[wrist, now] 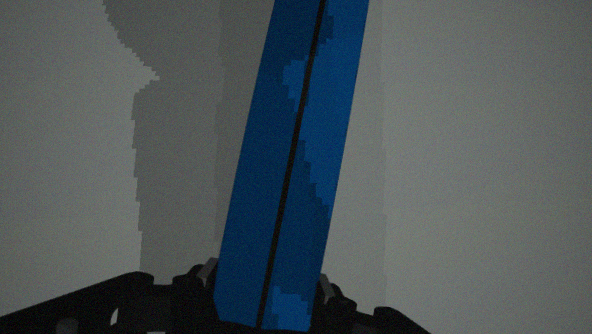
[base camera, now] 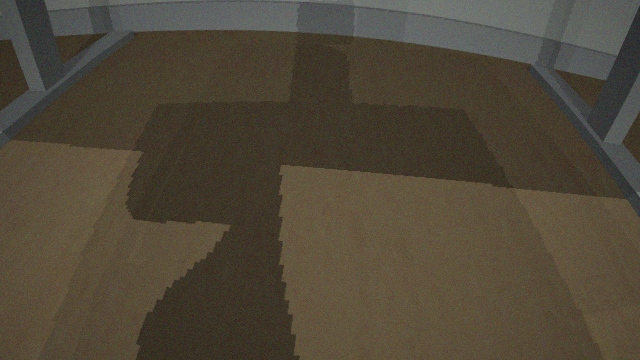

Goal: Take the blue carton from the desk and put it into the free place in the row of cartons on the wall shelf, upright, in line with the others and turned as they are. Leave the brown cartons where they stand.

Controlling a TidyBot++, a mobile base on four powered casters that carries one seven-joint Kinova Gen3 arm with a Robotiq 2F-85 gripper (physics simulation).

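Observation:
The blue carton (wrist: 260, 165) shows in the wrist view as a long, narrow blue face with a thin black line along it, leaning slightly right toward the top of the view. Its far end is cut off by the upper edge. My gripper (wrist: 265, 282) is shut on the carton near the bottom of the view, with a fingertip against each long side. Behind the carton is a pale grey surface, seemingly the desk top (wrist: 475, 150). The wall shelf and the brown cartons do not show in either view.
In the base camera view, a grey metal leg frame (base camera: 92, 65) stands at the left and another frame (base camera: 575, 105) at the right. Between them is wooden floor (base camera: 425, 250) with dark shadows. A pale wall with a grey skirting (base camera: 225, 17) runs across the back.

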